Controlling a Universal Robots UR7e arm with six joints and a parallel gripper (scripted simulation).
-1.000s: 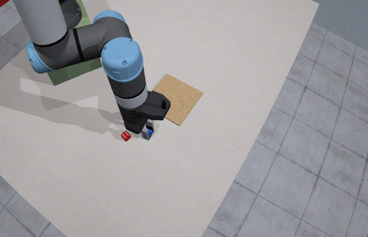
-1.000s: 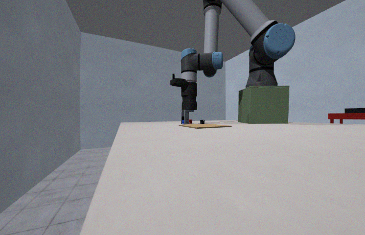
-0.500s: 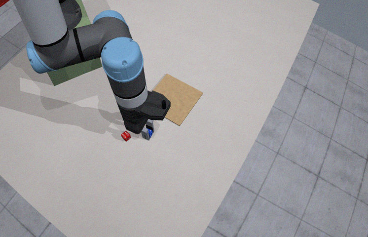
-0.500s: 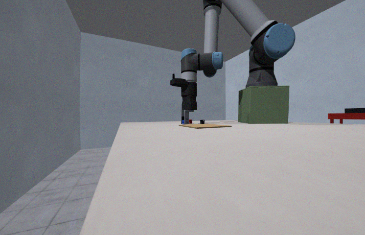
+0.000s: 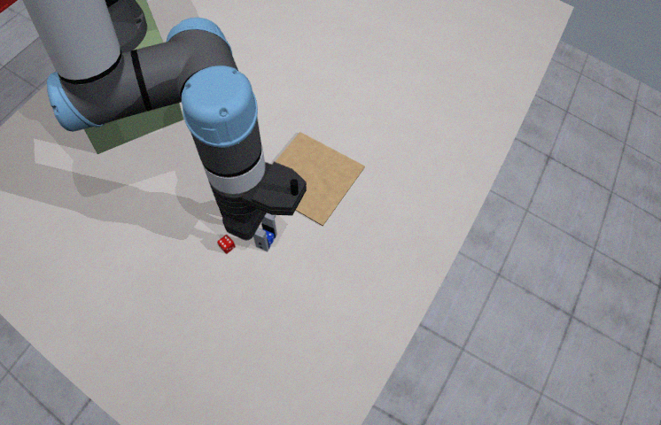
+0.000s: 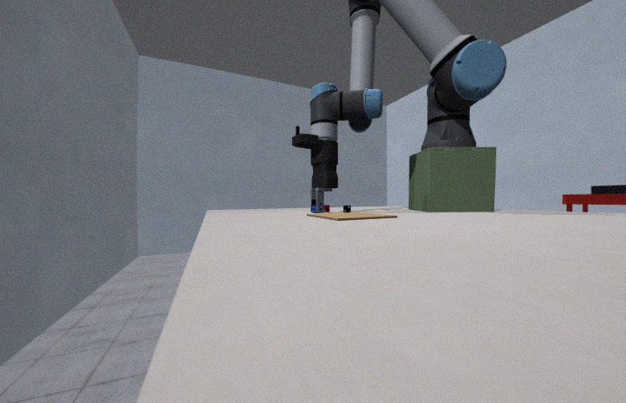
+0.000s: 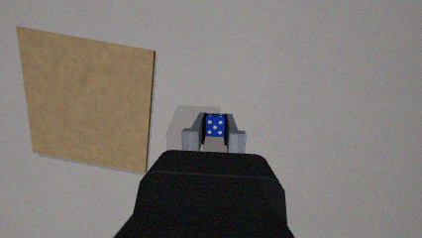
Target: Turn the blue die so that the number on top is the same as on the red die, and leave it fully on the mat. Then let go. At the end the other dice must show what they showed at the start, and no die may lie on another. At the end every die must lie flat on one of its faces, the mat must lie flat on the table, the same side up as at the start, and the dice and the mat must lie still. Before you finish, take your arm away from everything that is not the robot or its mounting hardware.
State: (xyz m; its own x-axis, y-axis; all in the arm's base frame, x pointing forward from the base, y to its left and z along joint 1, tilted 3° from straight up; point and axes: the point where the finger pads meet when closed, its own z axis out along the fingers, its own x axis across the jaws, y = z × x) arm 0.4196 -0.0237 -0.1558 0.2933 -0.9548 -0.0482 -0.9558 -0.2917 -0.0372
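Right now my hand is 3 cm past the tan mat, 14 cm to the right of it and 2 cm above it. The rest, counted from my hand: blue die (1 cm below); black die (9 cm behind, 1 cm to the right, 1 cm below); red die (4 cm behind, 5 cm to the right, 1 cm below).
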